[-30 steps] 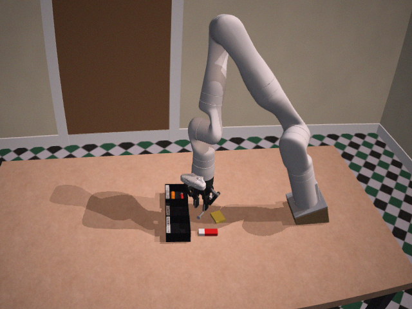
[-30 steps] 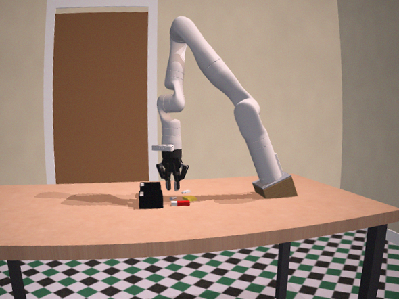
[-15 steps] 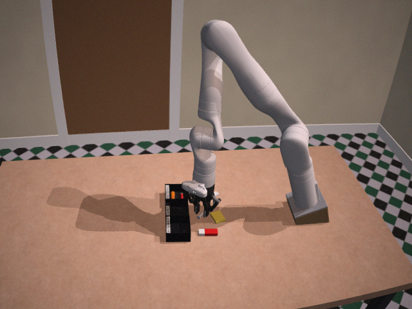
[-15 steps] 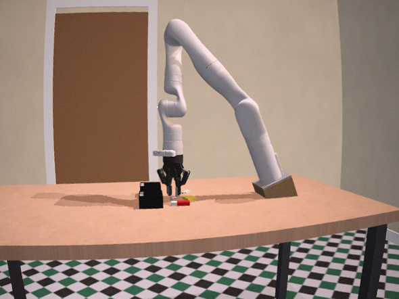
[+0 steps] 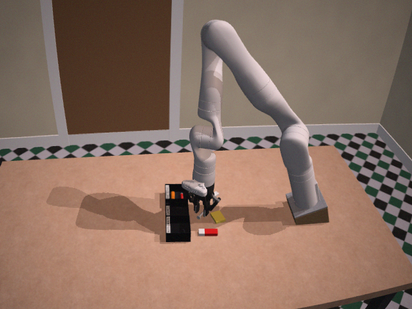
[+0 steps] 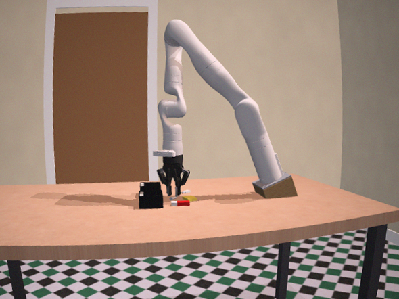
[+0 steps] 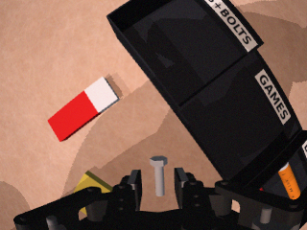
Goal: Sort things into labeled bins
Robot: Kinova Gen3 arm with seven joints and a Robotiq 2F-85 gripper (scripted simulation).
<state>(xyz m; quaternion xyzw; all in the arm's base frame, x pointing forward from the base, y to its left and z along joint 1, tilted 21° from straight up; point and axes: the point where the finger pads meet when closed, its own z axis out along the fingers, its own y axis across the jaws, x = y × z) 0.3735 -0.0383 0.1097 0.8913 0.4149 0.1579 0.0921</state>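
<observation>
Right now the bolt is 3 cm below my hand. From my hand the other things lie so: red battery 10 cm to the right, 6 cm ahead, 2 cm below; then red-and-white block 9 cm to the left, 3 cm below; then yellow block 6 cm behind, 3 cm below, 2 cm to the left.
</observation>
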